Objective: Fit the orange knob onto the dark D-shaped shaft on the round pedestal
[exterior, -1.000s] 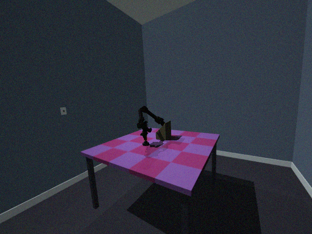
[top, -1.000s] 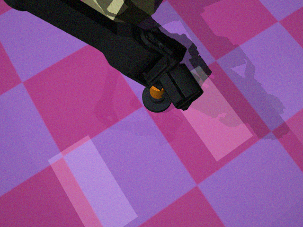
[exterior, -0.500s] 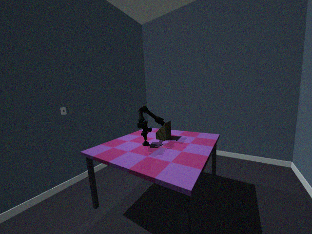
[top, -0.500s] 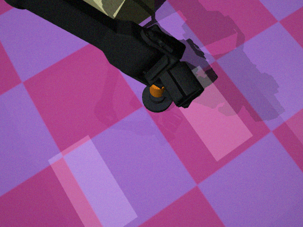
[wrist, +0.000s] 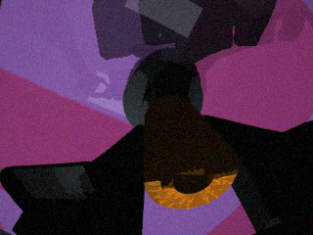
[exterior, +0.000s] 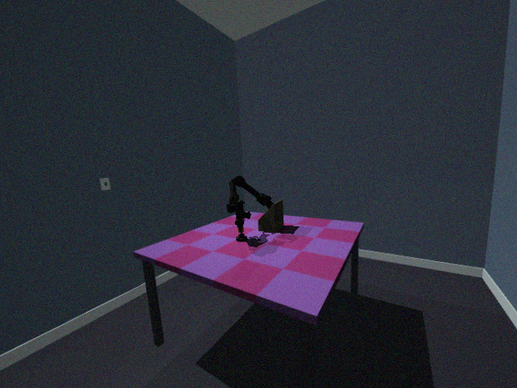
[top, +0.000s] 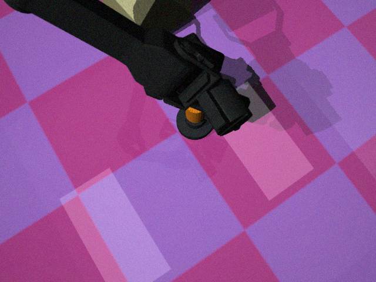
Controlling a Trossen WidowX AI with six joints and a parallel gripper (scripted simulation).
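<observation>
Right now the orange knob is 2 cm above my gripper tip. Round my gripper tip: dark round pedestal 4 cm below.
</observation>
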